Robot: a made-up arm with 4 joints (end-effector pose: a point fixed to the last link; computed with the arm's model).
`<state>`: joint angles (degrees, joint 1 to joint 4).
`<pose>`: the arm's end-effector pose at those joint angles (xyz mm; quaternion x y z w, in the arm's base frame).
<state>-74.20 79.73 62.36 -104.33</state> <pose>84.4 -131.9 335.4 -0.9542 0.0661 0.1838 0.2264</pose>
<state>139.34 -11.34 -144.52 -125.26</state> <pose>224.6 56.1 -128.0 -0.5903 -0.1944 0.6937 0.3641</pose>
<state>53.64 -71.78 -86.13 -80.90</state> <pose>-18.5 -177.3 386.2 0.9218 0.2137 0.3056 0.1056</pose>
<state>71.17 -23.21 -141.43 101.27</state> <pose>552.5 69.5 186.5 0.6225 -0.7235 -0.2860 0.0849</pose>
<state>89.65 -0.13 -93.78 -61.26</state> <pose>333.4 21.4 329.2 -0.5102 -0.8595 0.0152 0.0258</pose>
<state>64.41 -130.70 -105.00 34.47</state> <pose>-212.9 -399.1 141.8 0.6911 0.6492 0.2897 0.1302</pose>
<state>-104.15 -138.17 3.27 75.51</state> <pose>-225.3 20.6 -197.0 0.6465 0.1368 0.4400 0.6080</pose>
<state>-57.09 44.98 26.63 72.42</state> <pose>164.4 -58.2 -146.3 0.0664 -0.7155 -0.4876 0.4959</pose>
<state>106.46 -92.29 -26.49 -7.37</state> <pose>154.0 28.7 485.8 0.5922 0.5984 -0.4446 0.3058</pose>
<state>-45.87 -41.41 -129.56 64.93</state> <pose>-293.9 -167.5 604.9 -0.3231 0.5341 -0.0760 0.7776</pose>
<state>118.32 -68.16 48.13 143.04</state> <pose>114.4 368.1 23.7 0.4307 -0.2136 0.8191 0.3129</pose>
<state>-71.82 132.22 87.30 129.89</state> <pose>84.5 -287.4 418.7 -0.0229 -0.9894 -0.0143 0.1426</pose>
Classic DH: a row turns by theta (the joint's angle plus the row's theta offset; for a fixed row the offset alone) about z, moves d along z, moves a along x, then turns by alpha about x. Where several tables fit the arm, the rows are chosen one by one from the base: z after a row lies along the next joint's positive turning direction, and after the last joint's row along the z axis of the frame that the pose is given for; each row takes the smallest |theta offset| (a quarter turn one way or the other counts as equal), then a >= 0, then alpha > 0; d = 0 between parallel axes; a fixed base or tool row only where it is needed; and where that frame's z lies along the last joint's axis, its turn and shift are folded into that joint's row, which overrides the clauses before.
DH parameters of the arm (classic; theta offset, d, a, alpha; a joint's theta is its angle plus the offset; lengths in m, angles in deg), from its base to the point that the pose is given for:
base (fixed): 0 0.1646 0 -90
joint 1: -90 0.0326 0.04 90
joint 2: 0 -0.0512 0.0582 90
joint 3: 90 -0.1157 0.2519 -90
joint 4: -42.22 0 0.1298 180
tool (fixed): 137.78 -0.2289 0 0

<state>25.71 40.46 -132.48 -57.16</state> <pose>181.7 271.7 453.8 0.2597 0.9078 -0.1588 0.2887</pose>
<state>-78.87 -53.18 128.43 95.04</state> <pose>-92.9 210.6 627.1 -0.9153 0.2871 -0.0289 0.2809</pose>
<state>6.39 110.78 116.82 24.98</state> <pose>425.7 -157.4 146.6 -0.2812 -0.5401 0.6368 0.4730</pose>
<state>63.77 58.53 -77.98 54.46</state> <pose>-6.5 432.3 441.8 -0.8085 0.5109 -0.1845 0.2265</pose>
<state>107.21 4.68 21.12 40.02</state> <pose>-183.4 119.1 454.1 -0.2501 0.6347 -0.2153 0.6987</pose>
